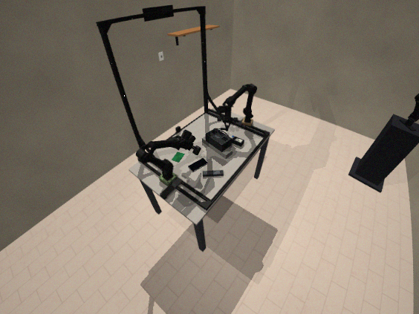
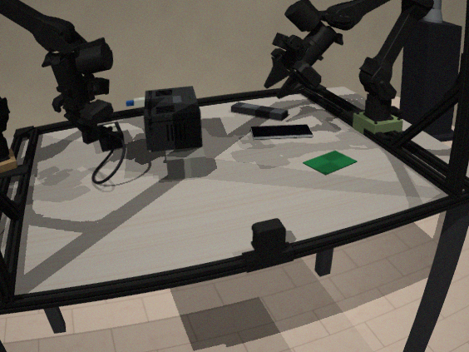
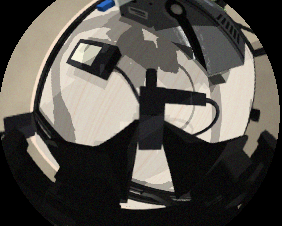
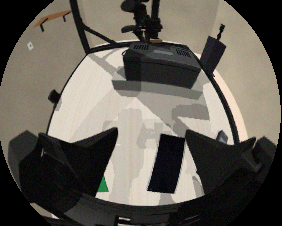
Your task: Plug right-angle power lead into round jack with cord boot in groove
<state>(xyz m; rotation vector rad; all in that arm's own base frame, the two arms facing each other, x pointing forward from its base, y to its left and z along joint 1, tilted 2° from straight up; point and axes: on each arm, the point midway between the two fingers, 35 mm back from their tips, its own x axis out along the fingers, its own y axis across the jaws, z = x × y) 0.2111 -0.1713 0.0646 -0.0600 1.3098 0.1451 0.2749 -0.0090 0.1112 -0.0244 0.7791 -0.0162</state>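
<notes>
The right-angle plug is 3 cm to the right of my left hand and 3 cm below it. From my left hand the other things lie so: green card (52 cm to the right, 11 cm below, 9 cm behind); black remote (42 cm to the right, 27 cm ahead, 10 cm below); grey block (21 cm to the right, 9 cm below, 6 cm ahead).
</notes>
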